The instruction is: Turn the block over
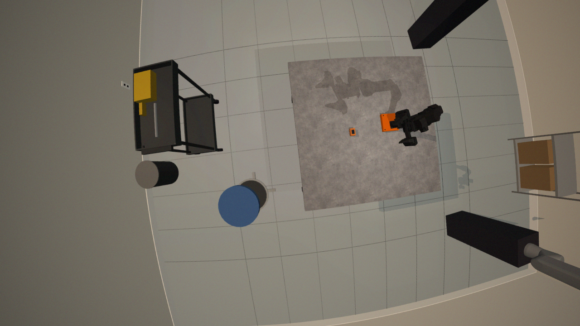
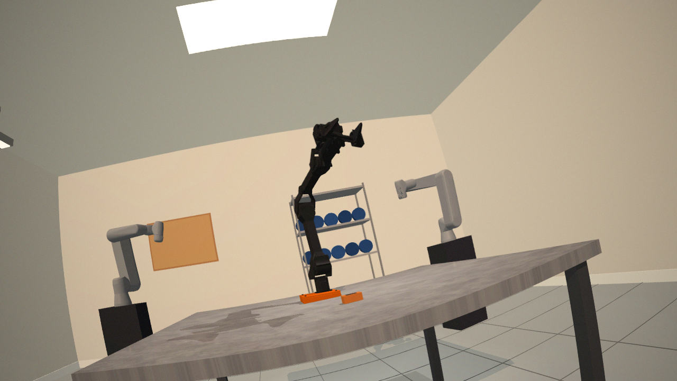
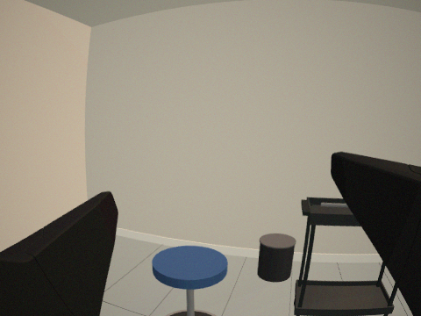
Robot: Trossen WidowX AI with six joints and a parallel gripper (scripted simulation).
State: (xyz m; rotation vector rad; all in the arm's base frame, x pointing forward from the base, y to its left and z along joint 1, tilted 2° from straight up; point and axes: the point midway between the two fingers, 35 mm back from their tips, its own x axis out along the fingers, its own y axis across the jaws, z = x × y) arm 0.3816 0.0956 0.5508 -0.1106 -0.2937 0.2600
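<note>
Now: gripper tip 560 mm above the orange block, 120 mm to the left of it and 30 mm past it.
</note>
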